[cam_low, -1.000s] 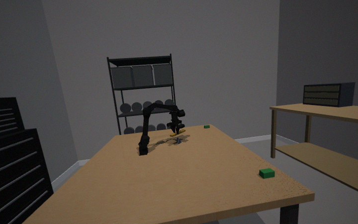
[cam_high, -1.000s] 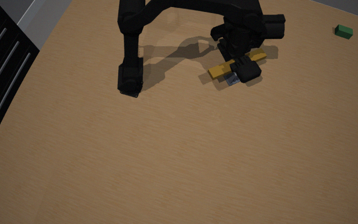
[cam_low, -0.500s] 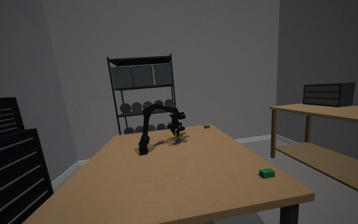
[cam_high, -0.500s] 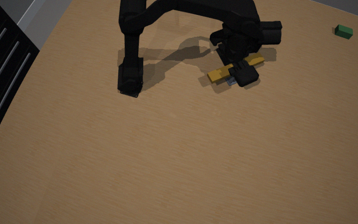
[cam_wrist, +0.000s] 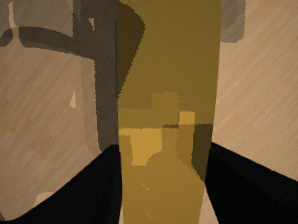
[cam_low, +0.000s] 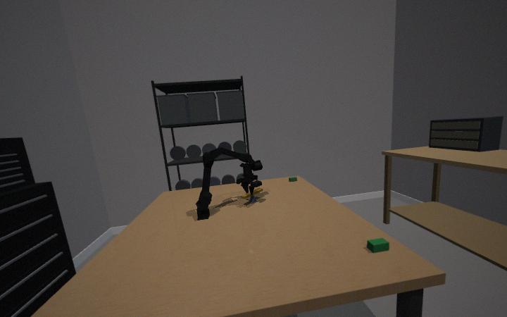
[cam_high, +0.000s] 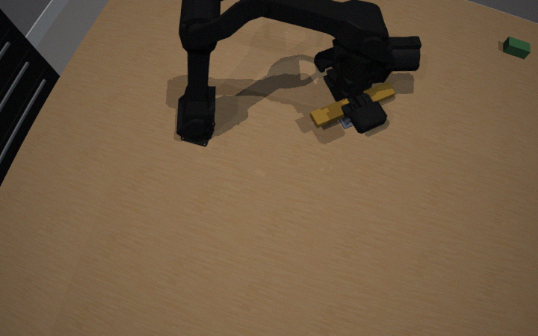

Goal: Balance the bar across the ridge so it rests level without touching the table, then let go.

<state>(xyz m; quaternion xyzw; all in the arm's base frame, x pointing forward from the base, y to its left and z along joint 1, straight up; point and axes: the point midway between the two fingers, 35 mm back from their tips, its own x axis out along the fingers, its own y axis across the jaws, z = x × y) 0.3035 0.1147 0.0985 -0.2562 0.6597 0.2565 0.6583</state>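
My gripper tip is 20 mm short of the yellow bar and 20 mm to the right of it. From my gripper tip the other things lie so: green block: 440 mm ahead, 390 mm to the left, 50 mm below.
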